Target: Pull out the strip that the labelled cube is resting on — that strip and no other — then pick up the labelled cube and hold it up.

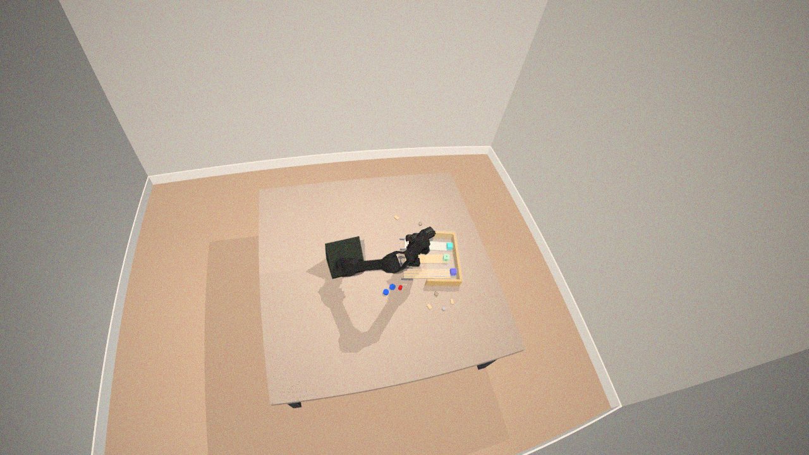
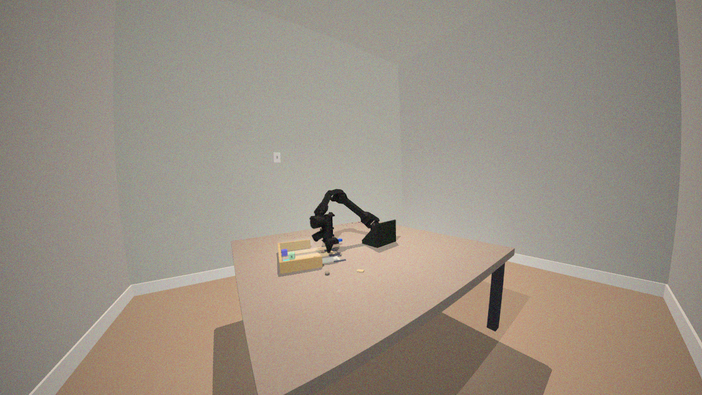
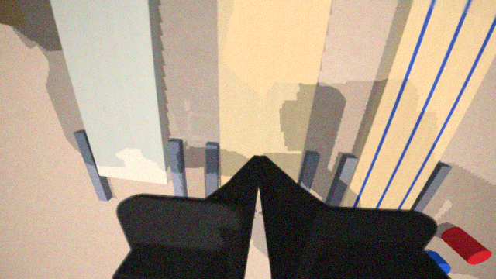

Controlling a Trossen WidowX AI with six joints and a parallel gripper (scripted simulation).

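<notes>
The green labelled cube is 20 cm ahead of my gripper tip, 3 cm to the right of it and 2 cm above it. Round my gripper tip: red cylinder (9 cm behind, 18 cm to the right, 1 cm above); small tan block (2 cm behind, 29 cm to the left).
</notes>
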